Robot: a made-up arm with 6 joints. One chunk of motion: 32 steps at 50 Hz.
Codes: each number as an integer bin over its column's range. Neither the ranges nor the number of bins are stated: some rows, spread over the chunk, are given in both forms.
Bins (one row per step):
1: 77 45 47 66 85 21
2: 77 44 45 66 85 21
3: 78 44 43 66 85 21
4: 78 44 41 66 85 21
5: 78 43 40 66 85 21
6: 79 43 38 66 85 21
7: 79 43 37 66 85 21
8: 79 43 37 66 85 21
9: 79 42 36 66 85 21
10: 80 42 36 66 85 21
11: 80 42 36 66 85 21
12: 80 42 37 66 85 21
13: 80 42 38 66 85 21
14: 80 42 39 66 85 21
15: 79 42 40 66 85 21
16: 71 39 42 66 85 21
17: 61 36 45 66 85 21
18: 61 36 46 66 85 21
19: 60 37 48 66 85 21
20: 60 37 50 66 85 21
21: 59 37 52 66 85 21
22: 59 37 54 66 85 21
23: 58 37 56 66 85 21
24: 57 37 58 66 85 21
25: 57 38 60 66 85 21
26: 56 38 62 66 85 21
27: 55 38 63 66 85 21
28: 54 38 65 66 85 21
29: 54 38 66 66 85 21
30: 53 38 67 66 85 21
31: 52 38 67 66 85 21
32: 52 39 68 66 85 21
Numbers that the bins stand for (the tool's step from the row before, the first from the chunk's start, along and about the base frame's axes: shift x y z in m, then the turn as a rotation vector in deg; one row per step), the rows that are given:
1: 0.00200 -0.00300 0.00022 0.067 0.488 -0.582
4: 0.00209 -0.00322 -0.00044 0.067 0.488 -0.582
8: 0.00218 -0.00344 -0.00089 0.067 0.488 -0.582
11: 0.00227 -0.00367 -0.00100 0.067 0.488 -0.582
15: 0.00218 -0.00367 -0.00056 0.067 0.488 -0.582
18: 0.00055 -0.00500 0.00011 0.067 0.488 -0.582
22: 0.00036 -0.00478 0.00100 0.067 0.488 -0.582
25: 0.00018 -0.00456 0.00167 0.067 0.488 -0.582
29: -0.00009 -0.00456 0.00233 0.067 0.488 -0.582
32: -0.00027 -0.00433 0.00256 0.067 0.488 -0.582
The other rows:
2: 0.00200 -0.00322 0.00000 0.067 0.488 -0.582
3: 0.00209 -0.00322 -0.00022 0.067 0.488 -0.582
5: 0.00209 -0.00344 -0.00056 0.067 0.488 -0.582
6: 0.00218 -0.00344 -0.00078 0.067 0.488 -0.582
7: 0.00218 -0.00344 -0.00089 0.067 0.488 -0.582
9: 0.00218 -0.00367 -0.00100 0.067 0.488 -0.582
10: 0.00227 -0.00367 -0.00100 0.067 0.488 -0.582
12: 0.00227 -0.00367 -0.00089 0.067 0.488 -0.582
13: 0.00227 -0.00367 -0.00078 0.067 0.488 -0.582
14: 0.00227 -0.00367 -0.00067 0.067 0.488 -0.582
16: 0.00145 -0.00433 -0.00033 0.067 0.488 -0.582
17: 0.00055 -0.00500 0.00000 0.067 0.488 -0.582
19: 0.00045 -0.00478 0.00033 0.067 0.488 -0.582
20: 0.00045 -0.00478 0.00056 0.067 0.488 -0.582
21: 0.00036 -0.00478 0.00078 0.067 0.488 -0.582
23: 0.00027 -0.00478 0.00122 0.067 0.488 -0.582
24: 0.00018 -0.00478 0.00144 0.067 0.488 -0.582
26: 0.00009 -0.00456 0.00189 0.067 0.488 -0.582
27: 0.00000 -0.00456 0.00200 0.067 0.488 -0.582
28: -0.00009 -0.00456 0.00222 0.067 0.488 -0.582
30: -0.00018 -0.00456 0.00244 0.067 0.488 -0.582
31: -0.00027 -0.00456 0.00244 0.067 0.488 -0.582

